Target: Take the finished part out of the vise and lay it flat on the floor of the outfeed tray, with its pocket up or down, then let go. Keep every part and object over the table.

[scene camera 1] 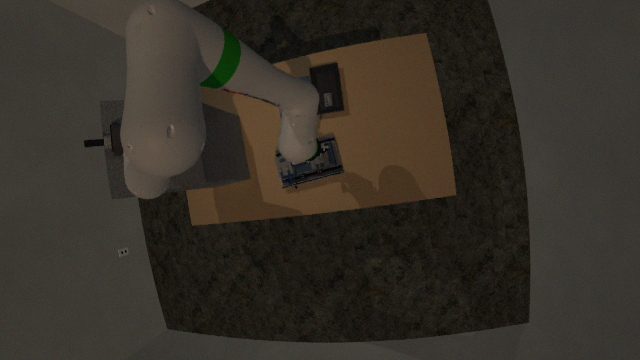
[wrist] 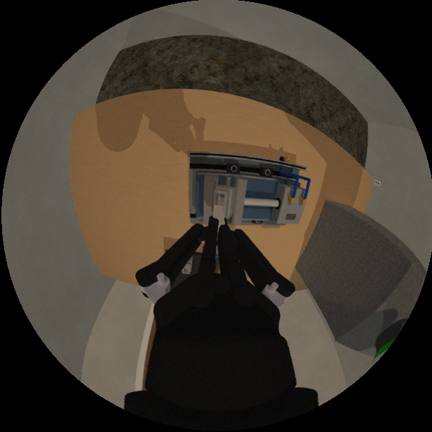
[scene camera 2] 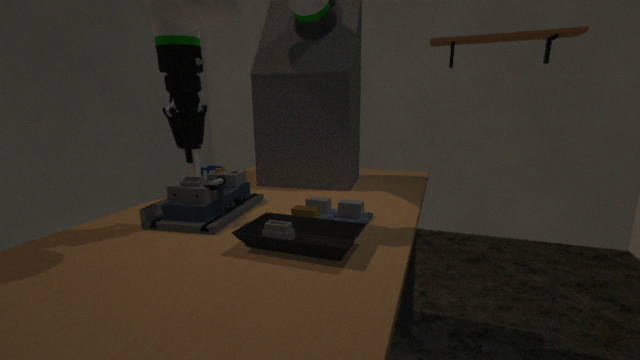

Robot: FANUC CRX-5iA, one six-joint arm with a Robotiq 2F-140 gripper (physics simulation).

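Places are measured from the arm's base along level axes (x ahead, y left, z up), in centimetres.
Pixels of known places: gripper, fingertip midpoint: [scene camera 2: 194,175]; arm's base at its link origin: [scene camera 2: 315,23].
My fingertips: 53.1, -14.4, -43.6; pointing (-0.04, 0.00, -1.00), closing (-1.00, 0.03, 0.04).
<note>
Ahead of a thing's pixels: the offset from my fingertips to its top centre, as dx, dy, dz. "spot": to the spot under its first point.
The finished part {-1.2, -1.3, -0.4} [scene camera 2: 191,181] [wrist: 223,196] is a small light-grey block with a pocket facing up. It sits in the vise {-8.3, -2.0, -2.3} [scene camera 2: 190,211] [wrist: 262,186] between the jaws; whether they press on it I cannot tell. My gripper [scene camera 2: 193,174] [wrist: 216,211] is shut and empty, pointing down with its pale fingertips together right above the part; any contact is too small to tell. In scene camera 1 the arm covers the gripper and part of the vise [scene camera 1: 327,162]. The black outfeed tray [scene camera 1: 325,75] [scene camera 2: 300,247] stands beside the vise.
Another grey part {+6.8, +24.9, -7.5} [scene camera 1: 328,99] [scene camera 2: 278,230] [wrist: 187,266] lies in the outfeed tray. Behind that tray, a blue tray {spot: -12.6, +40.5, -11.4} [scene camera 2: 367,218] has two grey blocks {-14.8, +26.9, -7.8} [scene camera 2: 318,204] {-14.2, +35.9, -7.8} [scene camera 2: 351,208] and a yellow block {-5.8, +26.4, -7.8} [scene camera 2: 305,212] at it. Blue hoses [wrist: 296,186] rise at the vise's end. A grey pedestal [scene camera 2: 307,125] [wrist: 350,270] stands behind.
</note>
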